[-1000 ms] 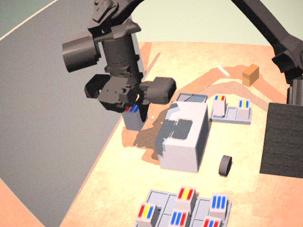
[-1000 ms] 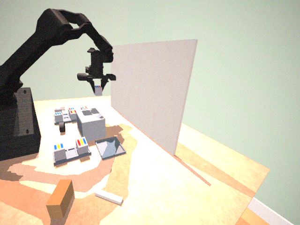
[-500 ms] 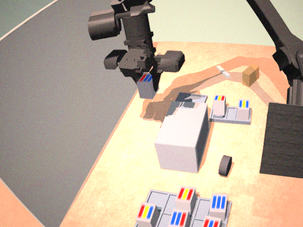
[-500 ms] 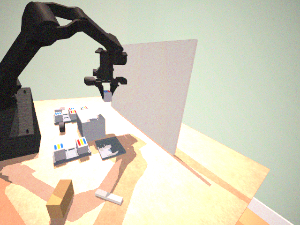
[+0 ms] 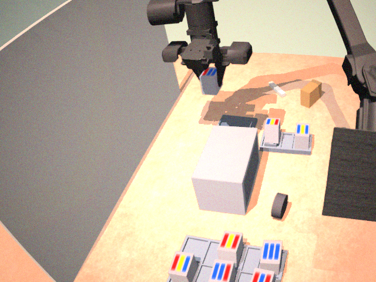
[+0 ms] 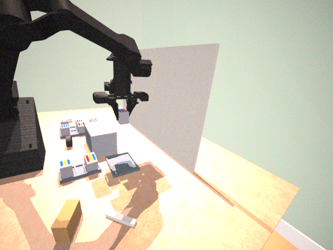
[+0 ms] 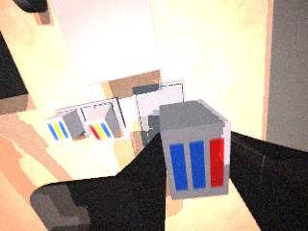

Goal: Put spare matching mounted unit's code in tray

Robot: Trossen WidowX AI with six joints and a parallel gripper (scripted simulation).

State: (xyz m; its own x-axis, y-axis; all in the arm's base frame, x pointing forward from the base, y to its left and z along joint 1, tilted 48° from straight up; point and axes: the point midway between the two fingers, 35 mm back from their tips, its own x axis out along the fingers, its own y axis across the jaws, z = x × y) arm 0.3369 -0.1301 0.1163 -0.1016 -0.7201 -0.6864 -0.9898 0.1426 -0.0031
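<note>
The grey tray is 170 mm below my gripper tip, 40 mm to the right of it and 20 mm behind it. Also, from my gripper tip: rack 160 mm below, 160 mm behind, 10 mm to the right; then mounted unit 140 mm to the left, 120 mm below, 50 mm behind; then grey spare block 20 mm above.
</note>
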